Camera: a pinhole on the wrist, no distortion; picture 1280 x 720 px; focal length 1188.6 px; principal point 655.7 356.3 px. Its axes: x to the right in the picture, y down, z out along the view. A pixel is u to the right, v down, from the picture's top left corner.
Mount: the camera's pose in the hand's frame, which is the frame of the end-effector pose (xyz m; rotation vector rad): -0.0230 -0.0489 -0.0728 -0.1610 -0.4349 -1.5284
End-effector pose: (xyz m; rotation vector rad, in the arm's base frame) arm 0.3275 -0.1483 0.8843 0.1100 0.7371 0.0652
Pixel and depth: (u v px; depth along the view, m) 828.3 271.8 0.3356
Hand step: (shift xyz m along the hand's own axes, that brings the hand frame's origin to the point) -0.1054 0.0282 0.2479
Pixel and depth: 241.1 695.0 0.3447
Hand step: 0.0160 0.1945 0.2138
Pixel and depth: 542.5 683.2 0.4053
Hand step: 0.0172 0.1417 0.3017
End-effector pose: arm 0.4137 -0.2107 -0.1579 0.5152 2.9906 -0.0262
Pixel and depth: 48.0 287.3 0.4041
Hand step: -0.1128 0.2905 0.2157
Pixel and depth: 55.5 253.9 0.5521
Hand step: -0.1610 0.4109 0.3201
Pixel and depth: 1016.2 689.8 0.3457
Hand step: 0.0110 -0.0141 0.2981
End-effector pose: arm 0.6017 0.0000 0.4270 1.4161 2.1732 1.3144
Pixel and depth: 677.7 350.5 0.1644
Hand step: -0.0523 0.0088 0.0784
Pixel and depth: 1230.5 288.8 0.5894
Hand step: -0.1626 -0.0982 0.5658
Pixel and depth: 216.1 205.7 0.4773
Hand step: -0.1624 0.2877 0.2876
